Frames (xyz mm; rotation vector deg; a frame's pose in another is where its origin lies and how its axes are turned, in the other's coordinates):
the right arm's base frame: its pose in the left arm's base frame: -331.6 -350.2 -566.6 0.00 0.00 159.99
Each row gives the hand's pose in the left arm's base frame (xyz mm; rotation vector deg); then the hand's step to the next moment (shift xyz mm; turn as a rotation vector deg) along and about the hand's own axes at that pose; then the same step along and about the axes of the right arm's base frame.
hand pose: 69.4 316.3 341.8 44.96 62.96 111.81
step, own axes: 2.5 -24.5 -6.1 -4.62 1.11 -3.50
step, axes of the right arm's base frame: 1.4 -8.1 -24.0 -1.35 5.61 -1.24
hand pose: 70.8 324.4 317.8 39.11 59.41 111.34
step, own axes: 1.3 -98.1 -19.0 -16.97 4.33 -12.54
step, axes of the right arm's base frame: -14.2 -32.7 -93.3 -5.07 20.51 -4.19
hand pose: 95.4 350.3 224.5 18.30 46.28 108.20
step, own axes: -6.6 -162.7 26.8 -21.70 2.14 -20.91
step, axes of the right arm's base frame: -108.2 -89.7 -86.5 -6.57 27.27 -11.21
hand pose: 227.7 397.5 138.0 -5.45 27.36 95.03
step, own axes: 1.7 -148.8 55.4 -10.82 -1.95 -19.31
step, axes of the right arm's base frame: -134.8 -83.0 12.2 -5.27 16.07 -14.42
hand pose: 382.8 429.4 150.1 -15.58 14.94 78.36
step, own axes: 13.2 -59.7 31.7 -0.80 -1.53 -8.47
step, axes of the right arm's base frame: -54.0 -32.6 27.7 -2.41 3.27 -7.63
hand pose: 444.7 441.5 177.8 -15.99 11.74 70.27
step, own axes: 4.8 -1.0 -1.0 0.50 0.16 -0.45
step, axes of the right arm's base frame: -1.1 -4.3 -2.3 0.11 -0.34 -0.59
